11 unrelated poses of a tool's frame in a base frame.
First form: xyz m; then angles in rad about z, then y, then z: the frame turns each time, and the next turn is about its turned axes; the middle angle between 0 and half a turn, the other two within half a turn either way.
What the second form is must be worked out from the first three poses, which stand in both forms.
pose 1, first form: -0.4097, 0.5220, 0.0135, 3.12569, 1.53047, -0.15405
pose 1, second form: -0.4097, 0.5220, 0.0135, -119.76, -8.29, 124.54
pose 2, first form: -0.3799, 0.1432, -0.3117, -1.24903, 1.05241, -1.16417
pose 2, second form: -0.3799, 0.1432, -0.3117, 3.23, 76.02, -122.40
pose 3, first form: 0.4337, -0.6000, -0.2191, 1.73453, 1.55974, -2.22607
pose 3, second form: 0.4337, -0.6000, -0.2191, -82.66, -35.88, -22.17
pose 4, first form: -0.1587, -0.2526, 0.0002, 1.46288, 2.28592, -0.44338
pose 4, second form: -0.1587, -0.2526, 0.0002, -109.45, 77.75, 29.87
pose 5, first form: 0.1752, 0.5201, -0.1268, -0.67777, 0.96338, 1.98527
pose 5, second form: 0.1752, 0.5201, -0.1268, 57.37, 13.99, 68.70
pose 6, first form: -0.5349, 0.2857, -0.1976, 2.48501, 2.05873, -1.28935
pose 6, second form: -0.5349, 0.2857, -0.1976, -116.64, -38.19, 41.54
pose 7, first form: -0.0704, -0.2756, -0.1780, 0.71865, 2.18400, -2.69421
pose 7, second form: -0.0704, -0.2756, -0.1780, -136.93, -18.69, -59.89
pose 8, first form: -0.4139, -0.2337, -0.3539, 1.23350, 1.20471, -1.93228
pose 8, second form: -0.4139, -0.2337, -0.3539, -70.30, -0.85, -35.00
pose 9, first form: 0.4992, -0.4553, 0.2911, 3.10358, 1.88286, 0.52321
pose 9, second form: 0.4992, -0.4553, 0.2911, 128.48, -37.03, -94.51
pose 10, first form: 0.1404, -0.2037, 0.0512, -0.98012, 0.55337, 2.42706
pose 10, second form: 0.1404, -0.2037, 0.0512, 34.28, -4.58, 80.62
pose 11, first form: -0.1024, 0.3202, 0.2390, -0.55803, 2.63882, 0.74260
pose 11, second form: -0.1024, 0.3202, 0.2390, 91.59, 120.40, 3.58
